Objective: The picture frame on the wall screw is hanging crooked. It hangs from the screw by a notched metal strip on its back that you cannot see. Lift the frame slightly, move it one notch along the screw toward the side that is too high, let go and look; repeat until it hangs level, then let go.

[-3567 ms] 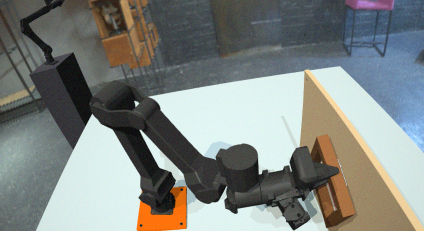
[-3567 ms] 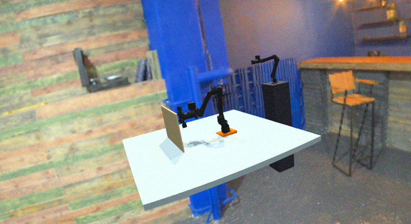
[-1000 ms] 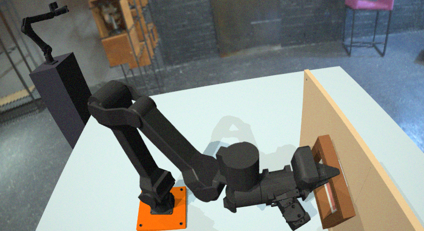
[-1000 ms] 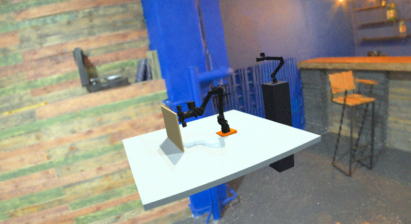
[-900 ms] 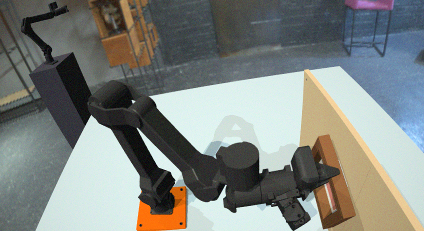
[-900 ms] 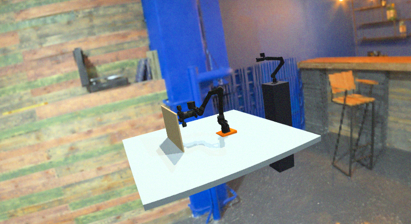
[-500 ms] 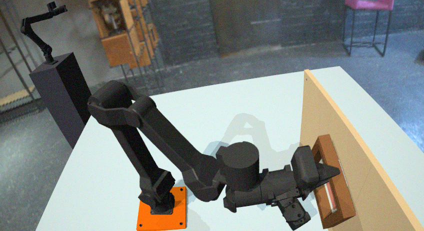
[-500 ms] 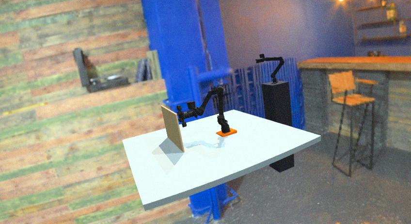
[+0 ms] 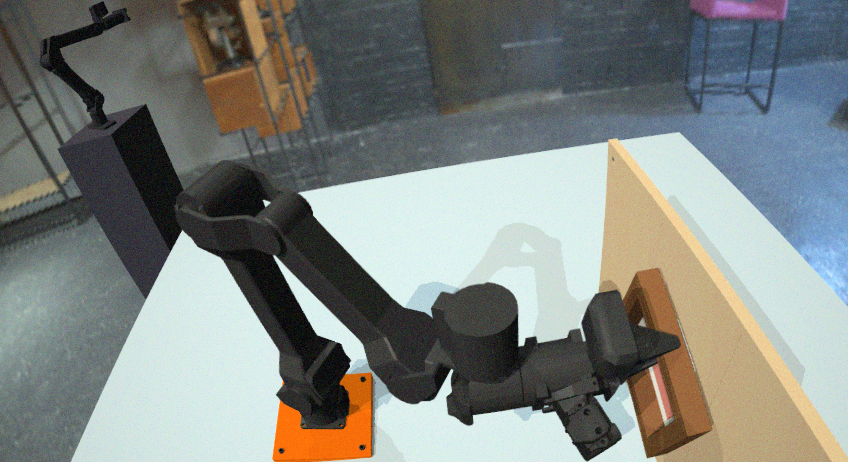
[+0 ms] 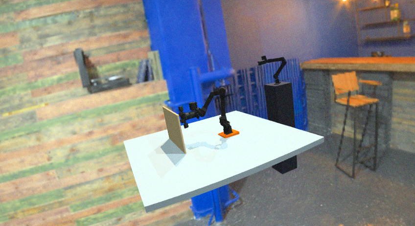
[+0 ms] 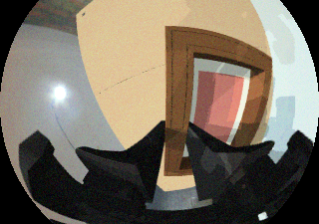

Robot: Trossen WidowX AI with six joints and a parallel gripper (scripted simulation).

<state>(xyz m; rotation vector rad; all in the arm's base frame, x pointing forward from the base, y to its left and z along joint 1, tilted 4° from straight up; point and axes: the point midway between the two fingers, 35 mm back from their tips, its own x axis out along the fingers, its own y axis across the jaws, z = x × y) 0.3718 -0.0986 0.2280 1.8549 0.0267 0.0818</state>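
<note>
Now: the brown picture frame 50 mm below my gripper tip and 10 mm to the left of it. From my gripper tip the other things lie so: tan wall board: 60 mm below, 20 mm to the left, 10 mm ahead.
</note>
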